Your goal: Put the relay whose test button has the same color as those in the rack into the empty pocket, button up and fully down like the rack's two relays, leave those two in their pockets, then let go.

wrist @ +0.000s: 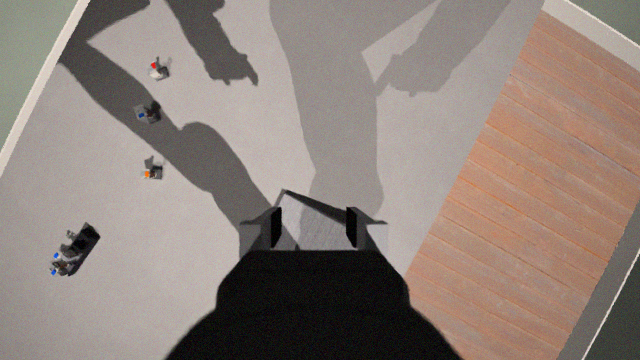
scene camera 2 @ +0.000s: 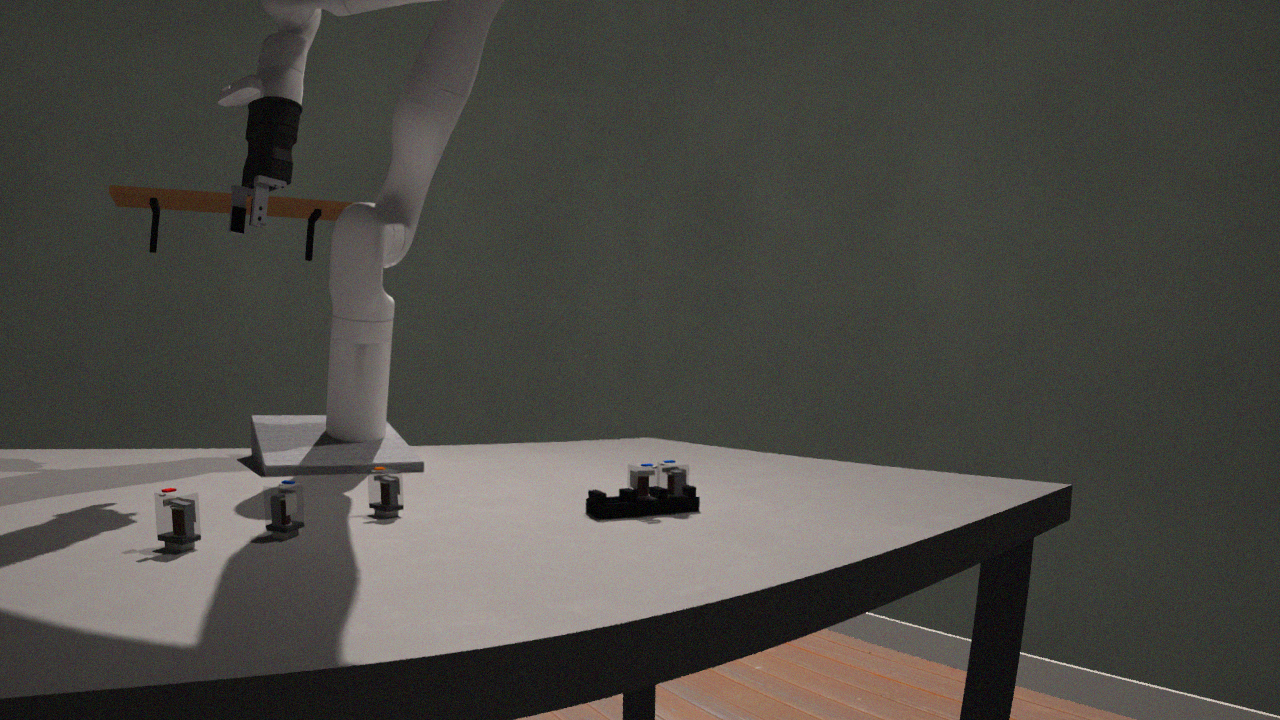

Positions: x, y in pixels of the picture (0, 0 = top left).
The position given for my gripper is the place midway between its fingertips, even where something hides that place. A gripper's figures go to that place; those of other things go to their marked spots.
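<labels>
My gripper (scene camera 2: 246, 229) is 98 cm from the lens. A red-button relay (scene camera 2: 177, 513) is 54 cm from the lens, so the red-button relay is nearer to the lens than my gripper. And there is a blue-button relay (scene camera 2: 283, 501), which is 57 cm from the lens.
</labels>
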